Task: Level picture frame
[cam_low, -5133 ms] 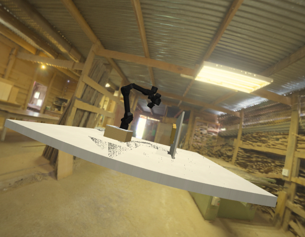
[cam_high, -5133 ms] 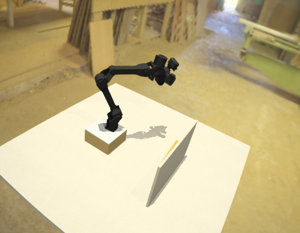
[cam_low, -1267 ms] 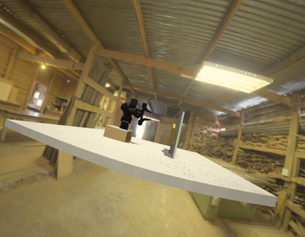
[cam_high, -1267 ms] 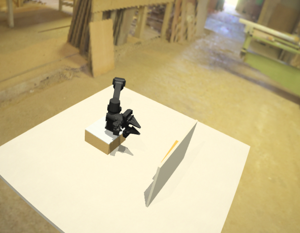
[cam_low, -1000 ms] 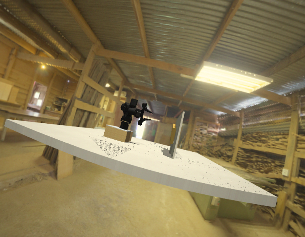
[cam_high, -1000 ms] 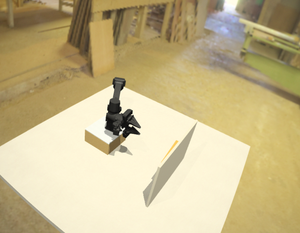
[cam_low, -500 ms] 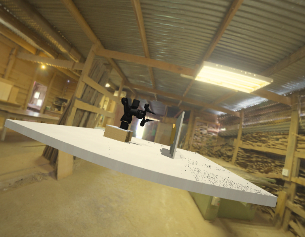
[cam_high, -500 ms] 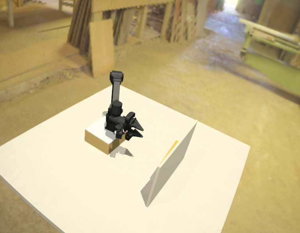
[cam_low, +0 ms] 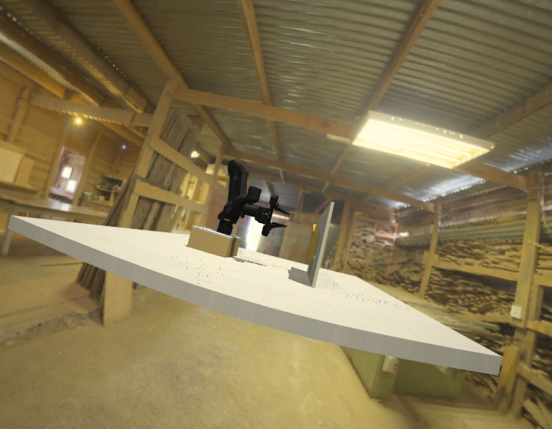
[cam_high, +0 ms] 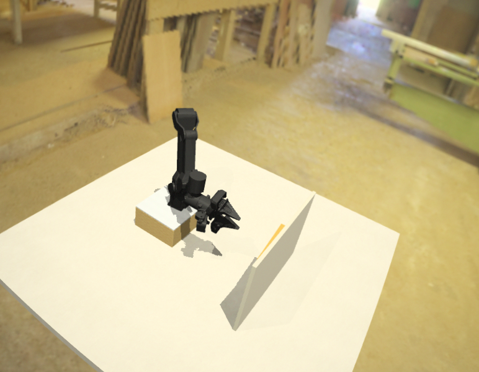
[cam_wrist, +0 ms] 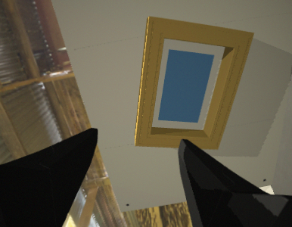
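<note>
Right now the picture frame is 14 cm ahead of my gripper tip and 6 cm below it. The rest, counted from my gripper tip: wall panel: 15 cm ahead, 7 cm below.
</note>
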